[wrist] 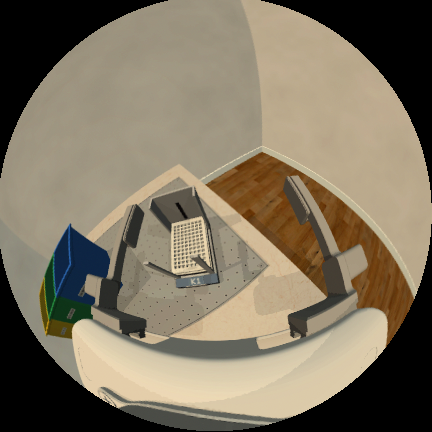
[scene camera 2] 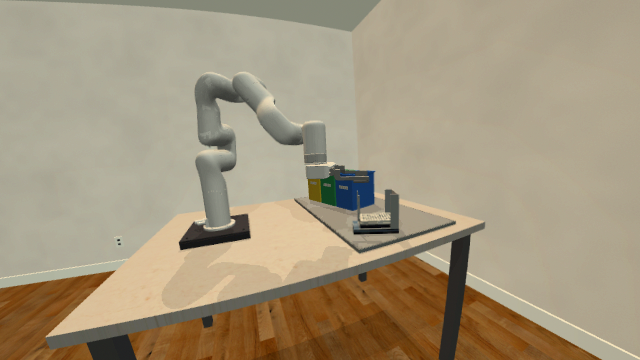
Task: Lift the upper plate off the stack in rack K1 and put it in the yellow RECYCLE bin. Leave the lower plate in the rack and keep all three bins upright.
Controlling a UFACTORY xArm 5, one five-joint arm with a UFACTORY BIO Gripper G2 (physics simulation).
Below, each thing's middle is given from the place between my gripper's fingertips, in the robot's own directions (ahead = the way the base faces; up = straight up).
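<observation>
Relative to the slotted back wall (wrist: 166, 201), my hand is 13 cm short of it, 1 cm to the right of it and 13 cm above it. Counted from my hand: white gridded plate (wrist: 189, 236) 7 cm ahead, 4 cm to the left, 17 cm below; blue bin (scene camera 2: 346, 191) 21 cm ahead, 36 cm to the left, 12 cm below. Going by their middles, the blue bin is the farthest from my hand of the things named here.
</observation>
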